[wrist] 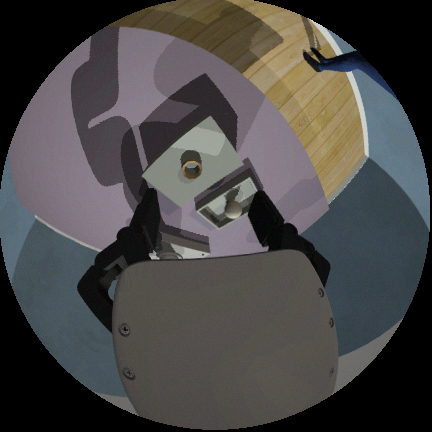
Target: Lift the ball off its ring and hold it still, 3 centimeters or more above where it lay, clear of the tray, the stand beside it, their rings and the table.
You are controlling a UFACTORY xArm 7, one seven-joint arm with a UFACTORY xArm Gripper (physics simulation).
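Frame: origin at the arm's base, x ahead, y left, z up, level; centimetres.
Where they show: gripper, between the fingertips: (pixel 206 201); arm's base, origin of its link: (pixel 169 257).
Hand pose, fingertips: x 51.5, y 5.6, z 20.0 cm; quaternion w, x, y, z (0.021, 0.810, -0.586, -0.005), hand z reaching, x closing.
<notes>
Each offset is from my fingertips to the top centre of the thing. "spot": to the spot under its first point. Level surfaces: height alone.
A pale ball {dx -14.4, dy -17.8, dz -16.5 cm} (pixel 233 209) sits inside a small walled tray {spot: dx -22.7, dy -13.8, dz -20.4 cm} (pixel 209 221), near the tray's lower right side; the ring under the ball is hidden. Beside the tray, up and to the left, stands a pale green-grey block, the stand (pixel 212 131), with an orange-brown ring {spot: dx -5.3, dy -1.0, dz -17.1 cm} (pixel 191 169) on its top. My gripper (pixel 206 201) is open with nothing between its fingers. The fingers show at the left and right in the wrist view, above the tray, and the right fingertip shows close beside the tray's right end. The height between the fingers and the ball is hard to tell.
A light plate with a round fitting (pixel 192 249) shows behind the left finger, partly hidden by the gripper body. These things stand on a purple-grey mat {dz -23.2 cm} (pixel 45 145) over a wooden table (pixel 320 125). Dark shadows cross the mat. A person's legs show at the upper right, beyond the table.
</notes>
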